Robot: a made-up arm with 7 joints.
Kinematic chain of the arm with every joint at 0, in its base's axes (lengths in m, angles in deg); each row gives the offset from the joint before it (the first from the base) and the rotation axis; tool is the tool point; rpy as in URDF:
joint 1: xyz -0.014 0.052 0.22 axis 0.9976 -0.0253 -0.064
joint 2: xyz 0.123 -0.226 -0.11 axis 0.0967 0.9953 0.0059
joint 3: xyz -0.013 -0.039 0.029 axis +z
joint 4: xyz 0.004 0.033 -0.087 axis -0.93 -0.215 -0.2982
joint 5: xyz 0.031 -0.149 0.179 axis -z
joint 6: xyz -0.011 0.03 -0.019 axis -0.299 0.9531 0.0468
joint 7: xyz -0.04 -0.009 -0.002 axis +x
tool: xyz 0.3 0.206 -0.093 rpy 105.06 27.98 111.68
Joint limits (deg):
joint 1: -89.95..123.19
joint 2: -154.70..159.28
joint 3: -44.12..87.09
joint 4: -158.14..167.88
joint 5: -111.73..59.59
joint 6: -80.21..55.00
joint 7: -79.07..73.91
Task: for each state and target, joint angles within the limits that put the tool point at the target. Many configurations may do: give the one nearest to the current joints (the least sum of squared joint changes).
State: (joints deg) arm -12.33 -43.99 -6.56 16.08 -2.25 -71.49 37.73
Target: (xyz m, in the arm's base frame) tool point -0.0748 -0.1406 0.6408
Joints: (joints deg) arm -34.21 -29.57 -3.34 -18.46 -5.27 -74.65 51.36
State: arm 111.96 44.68 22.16 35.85 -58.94 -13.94 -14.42
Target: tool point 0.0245 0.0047 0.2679
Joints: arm 111.45 43.77 21.89 48.03 -59.18 -39.16 1.51
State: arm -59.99 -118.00 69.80 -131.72 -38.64 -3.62 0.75
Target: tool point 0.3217 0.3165 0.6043
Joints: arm -89.22 -104.32 32.36 -134.00 -72.88 -48.89 31.37
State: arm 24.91 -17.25 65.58 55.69 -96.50 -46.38 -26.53
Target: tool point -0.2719 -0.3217 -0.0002
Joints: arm 13.75 -12.72 78.71 51.18 -110.16 -53.34 -16.22
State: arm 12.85 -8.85 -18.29 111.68 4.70 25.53 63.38
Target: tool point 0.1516 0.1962 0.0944
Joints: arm -2.89 -7.31 37.23 100.68 -9.87 5.06 69.40
